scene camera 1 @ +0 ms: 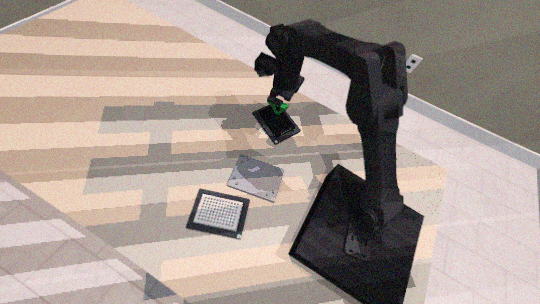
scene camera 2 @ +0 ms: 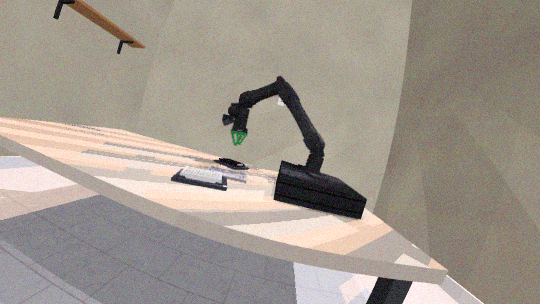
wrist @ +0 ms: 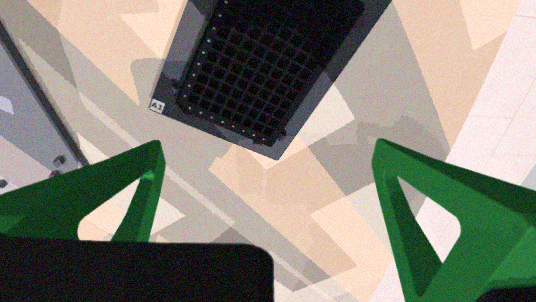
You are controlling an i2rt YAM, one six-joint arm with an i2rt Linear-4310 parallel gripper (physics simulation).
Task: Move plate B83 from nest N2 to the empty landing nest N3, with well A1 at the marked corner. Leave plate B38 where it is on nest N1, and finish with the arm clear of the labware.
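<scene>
A black well plate (scene camera 1: 278, 123) (scene camera 2: 232, 163) (wrist: 255, 75) sits in a dark nest (scene camera 1: 288, 136) (wrist: 192, 118), with an A1 tag at one nest corner. A white well plate (scene camera 1: 218, 211) (scene camera 2: 201, 175) sits in another dark nest (scene camera 1: 215, 232) (scene camera 2: 200, 185). Between them lies the empty grey nest (scene camera 1: 255, 191) (scene camera 2: 236, 175) (wrist: 30, 105), partly in shadow. Plate and nest numbers are not readable. My gripper (scene camera 1: 279, 108) (scene camera 2: 238, 143) (wrist: 268, 151) is open and empty, above the table near the black plate. In the wrist view that plate lies beyond the fingertips, partly cut off at the top.
The black arm base (scene camera 1: 345, 250) (scene camera 2: 320, 192) stands on the wooden table (scene camera 1: 60, 115) (scene camera 2: 165, 200), to the right of the nests. Patchy shadows cross the table. A wall shelf (scene camera 2: 105, 22) hangs high at the upper left in scene camera 2.
</scene>
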